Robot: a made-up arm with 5 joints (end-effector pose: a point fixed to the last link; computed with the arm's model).
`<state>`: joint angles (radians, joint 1 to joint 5).
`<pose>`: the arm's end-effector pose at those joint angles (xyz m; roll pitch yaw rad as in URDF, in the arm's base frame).
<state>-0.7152 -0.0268 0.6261 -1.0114 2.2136</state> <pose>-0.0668 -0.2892 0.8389 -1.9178 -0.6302 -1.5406</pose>
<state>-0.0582 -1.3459 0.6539 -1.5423 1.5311</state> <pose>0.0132 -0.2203 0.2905 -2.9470 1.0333 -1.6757</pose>
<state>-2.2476 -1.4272 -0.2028 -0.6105 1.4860</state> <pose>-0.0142 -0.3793 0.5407 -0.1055 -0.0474 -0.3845</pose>
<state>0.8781 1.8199 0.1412 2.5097 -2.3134</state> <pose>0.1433 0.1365 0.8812 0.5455 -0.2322 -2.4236</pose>
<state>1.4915 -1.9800 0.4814 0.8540 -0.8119</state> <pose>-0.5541 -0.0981 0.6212 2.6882 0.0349 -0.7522</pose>
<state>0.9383 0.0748 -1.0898 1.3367 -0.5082</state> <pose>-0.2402 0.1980 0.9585 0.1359 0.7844 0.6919</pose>
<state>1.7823 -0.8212 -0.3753 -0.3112 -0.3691</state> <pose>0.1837 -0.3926 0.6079 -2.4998 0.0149 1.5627</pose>
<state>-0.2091 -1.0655 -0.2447 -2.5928 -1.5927</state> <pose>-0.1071 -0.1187 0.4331 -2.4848 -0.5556 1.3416</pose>
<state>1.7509 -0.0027 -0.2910 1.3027 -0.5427</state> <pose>0.3592 -0.2163 0.8199 2.1736 0.6267 1.5144</pose>
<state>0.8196 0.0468 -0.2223 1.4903 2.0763</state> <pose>-0.0113 -0.2218 0.9670 -0.4688 0.2754 -2.1599</pose>
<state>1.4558 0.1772 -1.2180 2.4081 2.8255</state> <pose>-0.0427 -0.1191 0.9162 0.4787 0.3469 -1.8630</pose>
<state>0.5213 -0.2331 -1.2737 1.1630 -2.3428</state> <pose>-0.5030 0.2092 0.8301 0.5230 0.5802 2.3599</pose>
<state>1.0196 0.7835 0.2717 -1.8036 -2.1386</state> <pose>0.2797 -0.1194 0.4740 -1.8150 0.7651 1.7615</pose>
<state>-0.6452 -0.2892 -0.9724 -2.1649 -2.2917</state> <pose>-0.2621 -0.0730 0.6454 2.1898 -0.5356 0.4553</pose>
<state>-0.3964 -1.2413 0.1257 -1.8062 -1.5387</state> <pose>0.0441 -0.2283 0.5162 2.7596 -0.9950 1.9488</pose>
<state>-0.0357 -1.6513 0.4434 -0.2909 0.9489</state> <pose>-0.0505 -0.2952 0.2698 1.9970 0.4810 2.0621</pose>
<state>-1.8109 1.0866 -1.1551 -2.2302 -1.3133</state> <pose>-0.1323 0.0859 0.3530 1.2606 -0.5869 -0.3748</pose>
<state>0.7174 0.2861 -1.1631 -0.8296 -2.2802</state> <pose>0.0028 0.2598 0.9508 1.9325 0.1618 1.2997</pose>
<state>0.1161 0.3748 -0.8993 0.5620 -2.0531</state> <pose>-0.4973 0.2922 0.8416 0.9343 0.6399 2.1682</pose>
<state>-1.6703 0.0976 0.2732 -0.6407 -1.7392</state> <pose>-0.5518 -0.0032 0.6863 0.8629 0.2456 1.7066</pose>
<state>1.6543 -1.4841 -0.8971 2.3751 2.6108</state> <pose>-0.1062 -0.0119 0.9177 0.2998 0.2242 2.6788</pose>
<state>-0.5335 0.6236 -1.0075 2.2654 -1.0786</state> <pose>-0.4442 -0.0537 0.3495 -2.3585 0.8079 0.4610</pose>
